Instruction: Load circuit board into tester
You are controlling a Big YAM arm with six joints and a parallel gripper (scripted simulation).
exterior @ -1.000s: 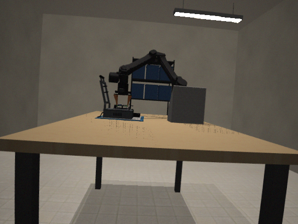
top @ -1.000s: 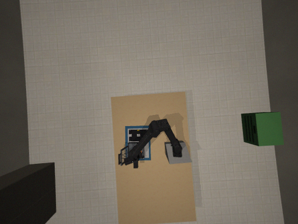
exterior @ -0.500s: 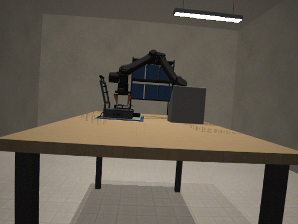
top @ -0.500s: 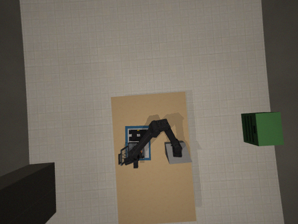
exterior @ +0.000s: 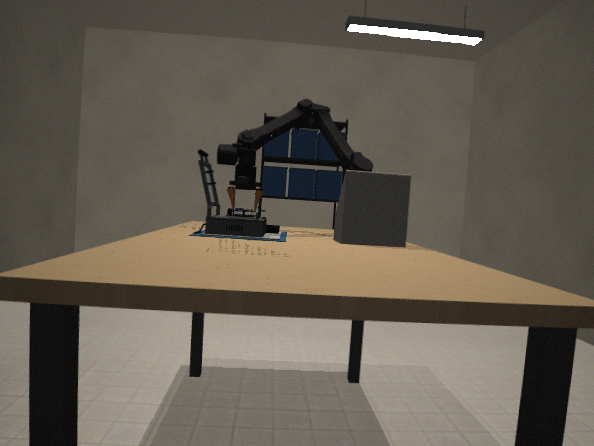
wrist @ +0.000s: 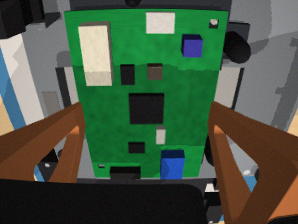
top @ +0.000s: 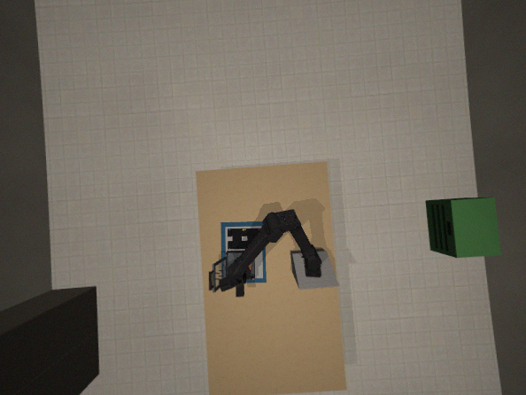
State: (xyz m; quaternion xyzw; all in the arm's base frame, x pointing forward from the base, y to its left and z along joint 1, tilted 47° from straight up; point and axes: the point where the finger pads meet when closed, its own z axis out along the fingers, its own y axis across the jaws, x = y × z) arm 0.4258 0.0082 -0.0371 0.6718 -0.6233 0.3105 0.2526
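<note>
My gripper is now right at the green circuit board. The rest, counted from my hand: black latch hook (60 mm behind, 60 mm to the left); dark pin plate (10 mm ahead, 10 mm to the left, 20 mm below); tester lid (130 mm ahead, 90 mm above).
</note>
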